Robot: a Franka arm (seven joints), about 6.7 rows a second.
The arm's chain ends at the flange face. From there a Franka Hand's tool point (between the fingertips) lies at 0.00 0.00 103.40 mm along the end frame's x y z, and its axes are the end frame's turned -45 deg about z.
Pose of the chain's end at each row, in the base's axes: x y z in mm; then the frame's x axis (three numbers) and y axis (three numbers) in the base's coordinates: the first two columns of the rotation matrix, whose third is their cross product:
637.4, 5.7, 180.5, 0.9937, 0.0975, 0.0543, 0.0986, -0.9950, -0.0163
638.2, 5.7, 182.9, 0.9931, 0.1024, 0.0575, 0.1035, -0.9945, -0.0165
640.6, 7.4, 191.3, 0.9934, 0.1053, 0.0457, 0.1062, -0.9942, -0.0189
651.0, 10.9, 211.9, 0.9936, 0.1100, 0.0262, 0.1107, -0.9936, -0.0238
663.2, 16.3, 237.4, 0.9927, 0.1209, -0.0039, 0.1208, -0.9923, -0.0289
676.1, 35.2, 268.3, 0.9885, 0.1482, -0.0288, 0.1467, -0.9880, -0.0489
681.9, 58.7, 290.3, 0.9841, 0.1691, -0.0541, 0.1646, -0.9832, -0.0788
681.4, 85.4, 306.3, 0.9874, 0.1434, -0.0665, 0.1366, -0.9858, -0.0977
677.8, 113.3, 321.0, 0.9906, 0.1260, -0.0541, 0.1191, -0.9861, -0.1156
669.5, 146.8, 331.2, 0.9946, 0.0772, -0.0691, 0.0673, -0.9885, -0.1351
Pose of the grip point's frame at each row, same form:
642.8, 7.9, 77.3, 0.6329, 0.7725, 0.0499, 0.7724, -0.6346, 0.0269
643.9, 8.0, 79.7, 0.6290, 0.7756, 0.0523, 0.7754, -0.6308, 0.0290
645.1, 9.8, 88.0, 0.6273, 0.7775, 0.0457, 0.7775, -0.6285, 0.0190
653.4, 13.6, 108.6, 0.6243, 0.7804, 0.0354, 0.7809, -0.6248, 0.0017
662.4, 19.2, 134.0, 0.6165, 0.7872, 0.0177, 0.7874, -0.6162, -0.0232
672.4, 39.8, 165.1, 0.5952, 0.8034, 0.0142, 0.8027, -0.5938, -0.0549
675.0, 65.8, 187.4, 0.5795, 0.8148, 0.0175, 0.8123, -0.5757, -0.0940
673.2, 94.4, 203.6, 0.6016, 0.7985, 0.0221, 0.7948, -0.5957, -0.1161
670.8, 124.5, 218.4, 0.6162, 0.7864, 0.0435, 0.7847, -0.6082, -0.1200
661.4, 160.2, 229.0, 0.6557, 0.7536, 0.0467, 0.7509, -0.6444, -0.1444

